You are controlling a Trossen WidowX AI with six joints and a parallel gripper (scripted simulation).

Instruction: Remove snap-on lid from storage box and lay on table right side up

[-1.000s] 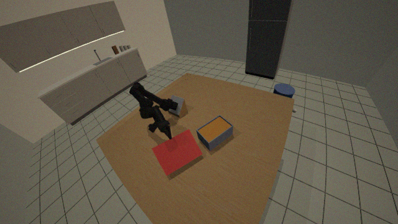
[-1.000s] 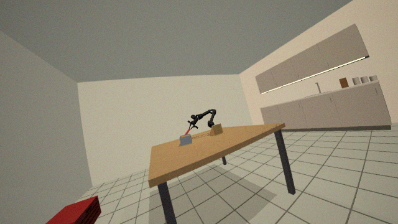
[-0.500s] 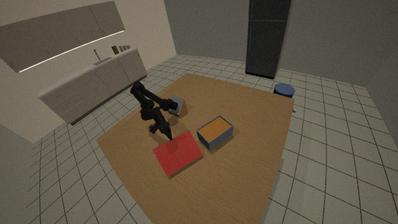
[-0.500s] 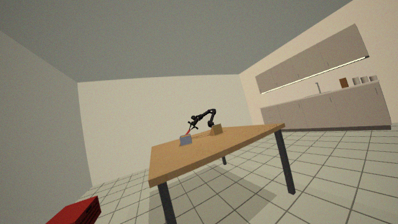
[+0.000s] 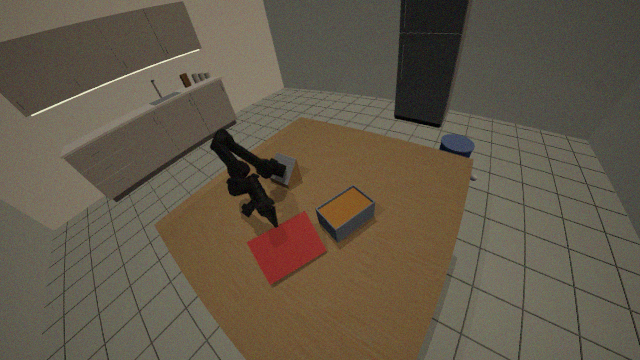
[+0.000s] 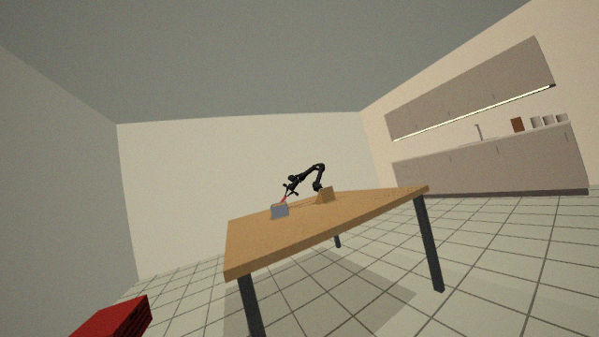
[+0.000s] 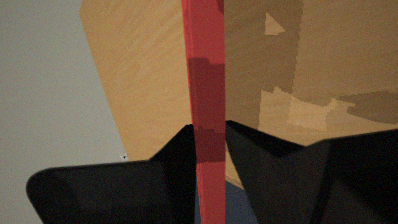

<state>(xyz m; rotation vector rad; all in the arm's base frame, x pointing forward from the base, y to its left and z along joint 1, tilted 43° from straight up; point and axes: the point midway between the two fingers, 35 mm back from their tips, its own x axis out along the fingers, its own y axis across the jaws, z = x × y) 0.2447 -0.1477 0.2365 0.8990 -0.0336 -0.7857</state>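
The lid is 60 mm ahead of my gripper tip, 50 mm below it and 20 mm to the right of it. From my gripper tip the other things lie so: storage box 230 mm to the left, 150 mm ahead, 70 mm below.
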